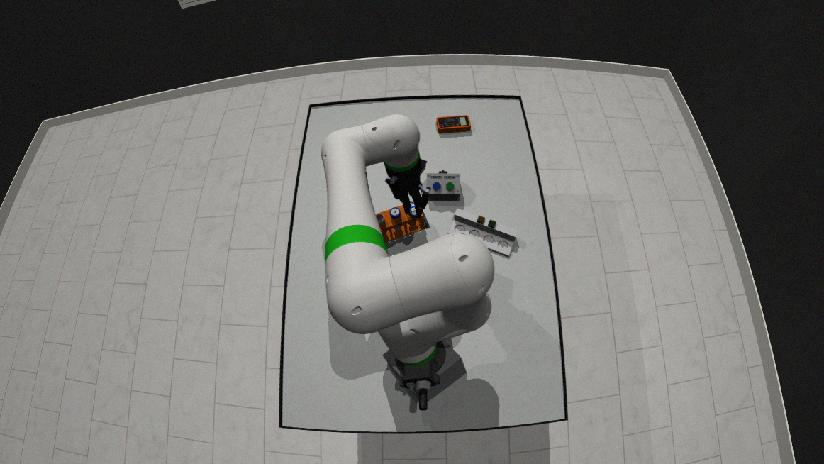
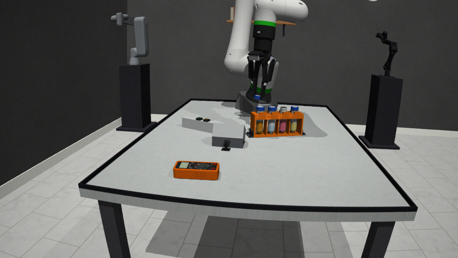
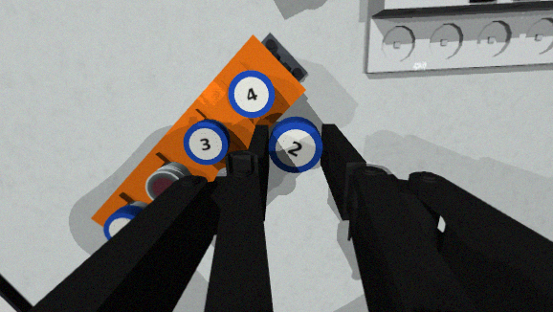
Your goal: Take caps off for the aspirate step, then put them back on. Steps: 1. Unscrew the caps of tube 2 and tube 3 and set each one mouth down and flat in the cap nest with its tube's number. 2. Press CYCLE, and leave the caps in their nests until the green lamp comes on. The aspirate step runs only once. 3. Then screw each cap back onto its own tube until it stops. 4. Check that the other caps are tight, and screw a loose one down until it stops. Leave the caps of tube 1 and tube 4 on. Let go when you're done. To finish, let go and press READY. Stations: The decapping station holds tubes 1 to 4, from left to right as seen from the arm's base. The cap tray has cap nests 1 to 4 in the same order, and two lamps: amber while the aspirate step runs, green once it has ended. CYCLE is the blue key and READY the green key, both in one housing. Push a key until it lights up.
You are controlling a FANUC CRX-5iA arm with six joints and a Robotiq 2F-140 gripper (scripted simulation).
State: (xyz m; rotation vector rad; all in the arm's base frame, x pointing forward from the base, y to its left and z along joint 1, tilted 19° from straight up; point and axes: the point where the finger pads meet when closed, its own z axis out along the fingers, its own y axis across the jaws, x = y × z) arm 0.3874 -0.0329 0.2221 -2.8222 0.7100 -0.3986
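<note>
Now: the cap 3 7 cm below my hand, 6 cm to the left of it and 2 cm ahead of it. From my hand the other things lie so: cap 1: 16 cm to the left, 7 cm below, 1 cm behind; cap 4: 7 cm below, 4 cm ahead, 1 cm to the left; cap 2: 3 cm below.
</note>
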